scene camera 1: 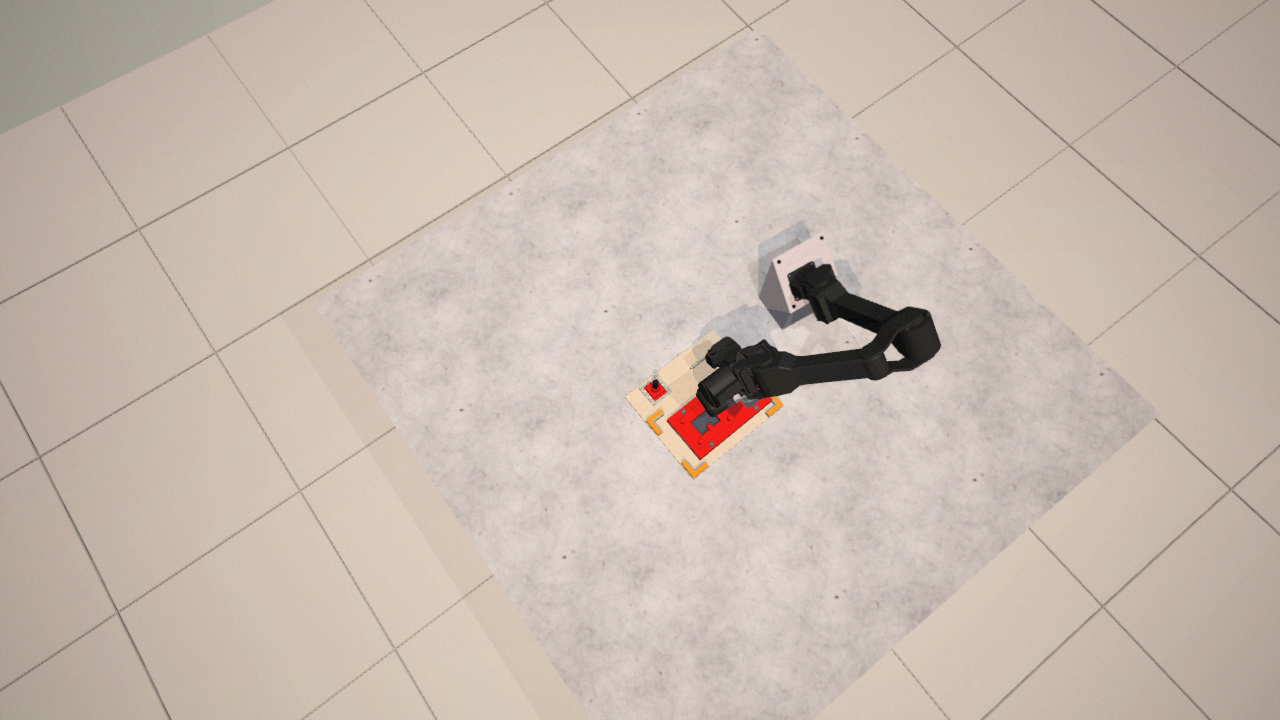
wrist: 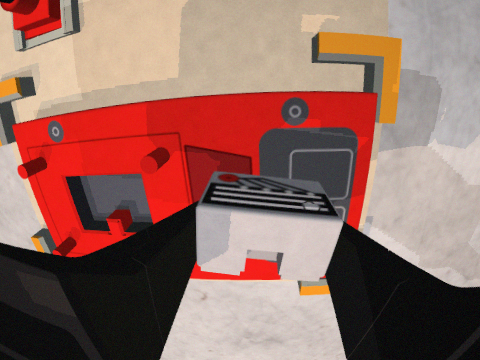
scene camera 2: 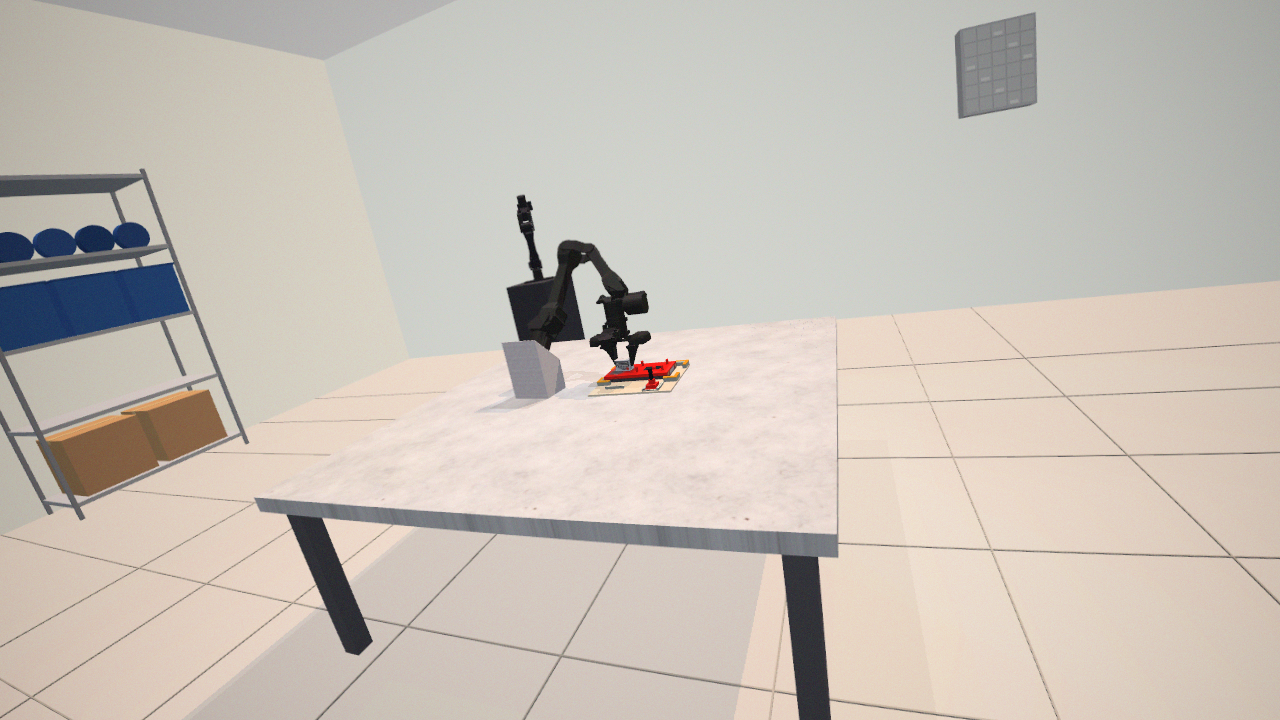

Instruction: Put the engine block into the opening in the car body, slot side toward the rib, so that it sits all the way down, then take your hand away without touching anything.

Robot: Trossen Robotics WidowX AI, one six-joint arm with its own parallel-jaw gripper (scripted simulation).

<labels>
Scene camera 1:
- gripper: 737, 393
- car body: 701, 433
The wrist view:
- gripper: 263, 216
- engine block: 291, 221, held by the gripper
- car body: 100, 175
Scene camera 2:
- gripper: 624, 365
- car body: 640, 372
</labels>
